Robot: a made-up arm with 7 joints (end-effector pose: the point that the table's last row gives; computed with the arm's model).
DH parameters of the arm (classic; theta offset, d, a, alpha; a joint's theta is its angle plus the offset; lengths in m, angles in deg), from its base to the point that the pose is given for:
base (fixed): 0 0 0 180
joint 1: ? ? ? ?
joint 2: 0 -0.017 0 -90
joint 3: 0 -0.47 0 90
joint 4: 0 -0.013 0 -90
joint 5: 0 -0.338 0 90
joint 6: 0 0 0 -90
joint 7: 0 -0.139 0 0
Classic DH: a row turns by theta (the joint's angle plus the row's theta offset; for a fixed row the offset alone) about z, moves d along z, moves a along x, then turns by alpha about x.
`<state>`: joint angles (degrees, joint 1 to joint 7).
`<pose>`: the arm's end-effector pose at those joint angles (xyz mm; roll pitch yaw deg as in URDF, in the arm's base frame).
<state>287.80 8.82 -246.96 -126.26 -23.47 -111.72 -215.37</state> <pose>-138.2 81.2 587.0 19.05 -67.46 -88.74</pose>
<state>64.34 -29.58 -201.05 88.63 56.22 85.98 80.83</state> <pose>-246.5 460.4 550.2 -23.39 -43.47 61.95</pose>
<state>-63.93 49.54 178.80 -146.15 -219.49 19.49 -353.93</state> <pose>58.8 189.1 248.8 7.03 -32.77 -152.29</pose>
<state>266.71 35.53 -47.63 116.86 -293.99 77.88 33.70</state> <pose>-136.7 389.3 415.0 -3.44 -41.09 33.67</pose>
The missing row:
joint 1: 0 -0.385 0 90
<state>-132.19 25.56 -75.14 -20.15 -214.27 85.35 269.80</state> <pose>-44.6 437.2 1056.5 -70.03 13.00 150.01</pose>
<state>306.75 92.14 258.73 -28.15 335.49 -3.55 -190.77</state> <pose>721.9 563.8 290.4 77.44 43.12 -76.20</pose>
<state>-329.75 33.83 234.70 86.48 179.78 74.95 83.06</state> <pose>303.5 157.3 1017.1 166.91 -25.85 -162.10</pose>
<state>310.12 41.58 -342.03 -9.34 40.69 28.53 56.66</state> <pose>426.9 409.1 1109.6 128.45 -3.61 -70.52</pose>
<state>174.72 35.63 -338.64 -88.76 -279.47 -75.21 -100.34</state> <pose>3.3 -231.2 933.1 76.08 -39.05 -165.68</pose>
